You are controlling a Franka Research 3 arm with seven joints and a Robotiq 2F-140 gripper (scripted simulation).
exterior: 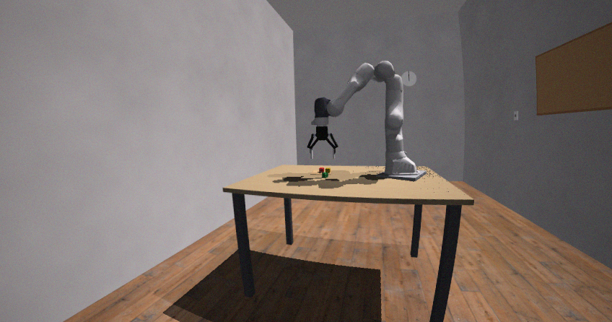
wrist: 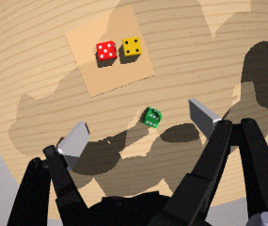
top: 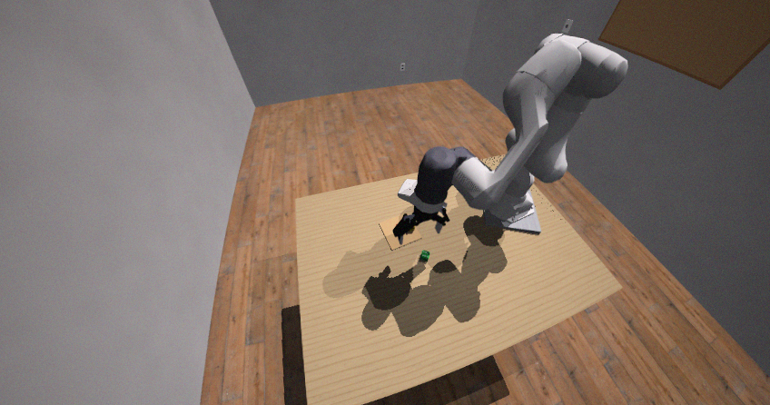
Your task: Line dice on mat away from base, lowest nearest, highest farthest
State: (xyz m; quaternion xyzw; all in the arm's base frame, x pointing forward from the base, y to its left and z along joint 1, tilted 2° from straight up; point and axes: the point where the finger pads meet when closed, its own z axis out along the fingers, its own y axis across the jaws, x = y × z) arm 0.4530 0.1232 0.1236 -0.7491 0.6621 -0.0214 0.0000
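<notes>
My gripper is now 110 mm above the green die, 40 mm to the right of it and 30 mm past it. From my hand the other things lie so: yellow die 110 mm below, 100 mm to the right; then red die 110 mm below, 100 mm to the right, 40 mm ahead; then tan mat 120 mm below, 100 mm to the right, 40 mm ahead.
</notes>
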